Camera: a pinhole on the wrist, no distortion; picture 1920 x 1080 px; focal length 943.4 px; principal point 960.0 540.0 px. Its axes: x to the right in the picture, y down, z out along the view. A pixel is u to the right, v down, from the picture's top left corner.
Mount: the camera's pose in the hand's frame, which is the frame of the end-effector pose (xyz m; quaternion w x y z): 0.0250 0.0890 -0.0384 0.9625 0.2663 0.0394 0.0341
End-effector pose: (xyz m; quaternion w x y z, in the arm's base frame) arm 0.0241 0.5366 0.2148 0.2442 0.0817 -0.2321 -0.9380
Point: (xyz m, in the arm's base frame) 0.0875 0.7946 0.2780
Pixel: 61 177
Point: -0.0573 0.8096 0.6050
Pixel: 684 804
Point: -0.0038 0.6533 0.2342
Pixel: 535 34
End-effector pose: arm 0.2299 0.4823 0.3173 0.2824 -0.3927 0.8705 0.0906
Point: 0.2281 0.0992 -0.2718
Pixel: 1844 373
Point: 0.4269 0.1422 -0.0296
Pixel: 1394 64
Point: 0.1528 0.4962 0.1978
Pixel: 1537 888
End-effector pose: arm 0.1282 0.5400 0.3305 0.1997 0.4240 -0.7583 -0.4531
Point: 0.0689 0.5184 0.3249
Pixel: 1113 296
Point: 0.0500 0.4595 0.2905
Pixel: 1534 95
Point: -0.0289 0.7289 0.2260
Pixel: 600 891
